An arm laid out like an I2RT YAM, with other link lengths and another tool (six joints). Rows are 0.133 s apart.
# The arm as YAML. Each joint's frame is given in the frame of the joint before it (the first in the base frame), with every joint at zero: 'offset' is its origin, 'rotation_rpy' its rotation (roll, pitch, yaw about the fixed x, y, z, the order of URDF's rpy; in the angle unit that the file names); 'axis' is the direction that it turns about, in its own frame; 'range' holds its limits. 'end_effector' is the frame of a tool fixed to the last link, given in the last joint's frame.
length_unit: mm
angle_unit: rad
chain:
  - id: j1
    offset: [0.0, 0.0, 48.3]
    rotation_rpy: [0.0, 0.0, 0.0]
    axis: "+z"
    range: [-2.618, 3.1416]
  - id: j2
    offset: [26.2, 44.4, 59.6]
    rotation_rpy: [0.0, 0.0, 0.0]
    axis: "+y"
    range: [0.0, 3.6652]
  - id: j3
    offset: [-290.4, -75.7, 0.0]
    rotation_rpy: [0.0, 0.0, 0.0]
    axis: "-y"
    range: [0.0, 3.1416]
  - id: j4
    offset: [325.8, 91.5, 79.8]
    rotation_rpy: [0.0, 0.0, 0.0]
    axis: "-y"
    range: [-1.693, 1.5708]
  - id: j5
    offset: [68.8, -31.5, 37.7]
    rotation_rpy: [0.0, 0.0, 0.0]
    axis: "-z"
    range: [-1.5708, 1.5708]
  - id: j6
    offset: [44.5, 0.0, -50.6]
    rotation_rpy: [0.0, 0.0, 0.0]
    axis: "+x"
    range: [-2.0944, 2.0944]
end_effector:
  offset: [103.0, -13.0, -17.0]
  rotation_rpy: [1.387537, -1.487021, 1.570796]
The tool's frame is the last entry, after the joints.
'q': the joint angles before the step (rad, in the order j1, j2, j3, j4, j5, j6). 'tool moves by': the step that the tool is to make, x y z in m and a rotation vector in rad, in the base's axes. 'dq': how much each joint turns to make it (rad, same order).
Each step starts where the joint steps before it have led.
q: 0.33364 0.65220 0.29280 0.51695 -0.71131 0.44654
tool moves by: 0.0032 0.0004 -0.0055 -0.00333 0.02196 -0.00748
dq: 0.00094 0.01934 0.00012 -0.00026 0.00892 0.00364
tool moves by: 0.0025 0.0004 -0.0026 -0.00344 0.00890 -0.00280
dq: -0.00056 0.01617 0.00291 0.00320 0.00218 -0.00082
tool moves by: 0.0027 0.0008 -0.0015 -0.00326 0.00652 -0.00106
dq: 0.00001 0.01853 0.00608 0.00432 0.00094 -0.00139
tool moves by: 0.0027 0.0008 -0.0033 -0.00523 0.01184 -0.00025
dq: -0.00044 0.02014 0.00459 0.00178 -0.00031 -0.00135
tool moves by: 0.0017 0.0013 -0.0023 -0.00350 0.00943 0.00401
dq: 0.00097 0.01722 0.00473 0.00251 -0.00305 0.00012
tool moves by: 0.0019 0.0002 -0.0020 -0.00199 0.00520 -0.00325
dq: -0.00025 0.01180 0.00138 0.00447 0.00297 -0.00059
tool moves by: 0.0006 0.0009 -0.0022 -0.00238 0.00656 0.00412
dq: 0.00081 0.01011 0.00088 0.00241 -0.00331 0.00025
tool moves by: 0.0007 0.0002 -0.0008 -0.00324 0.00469 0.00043
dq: -0.00034 0.00494 0.00316 -0.00495 -0.00089 -0.00190
